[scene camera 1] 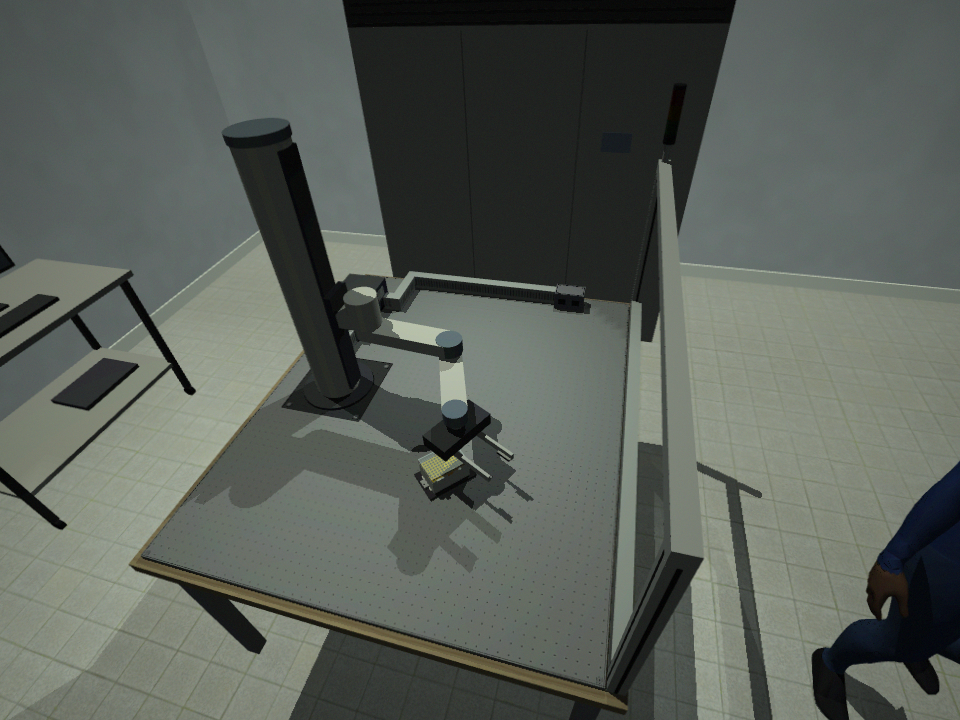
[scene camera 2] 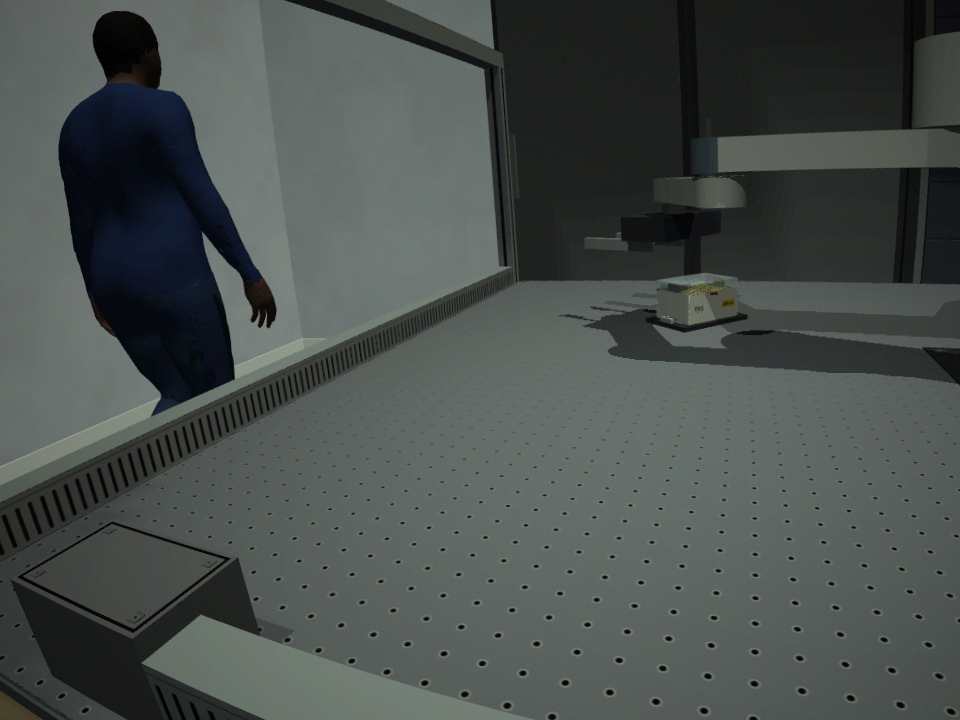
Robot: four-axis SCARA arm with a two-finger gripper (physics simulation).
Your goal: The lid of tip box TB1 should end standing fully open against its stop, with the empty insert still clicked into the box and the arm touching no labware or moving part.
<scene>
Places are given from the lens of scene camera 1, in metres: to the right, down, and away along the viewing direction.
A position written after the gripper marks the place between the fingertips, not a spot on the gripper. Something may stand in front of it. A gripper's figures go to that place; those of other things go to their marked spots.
gripper point(scene camera 1: 501, 467): 0.06, 0.29, 1.28
clear lid point(scene camera 1: 434, 467): -0.13, 0.31, 1.37
</scene>
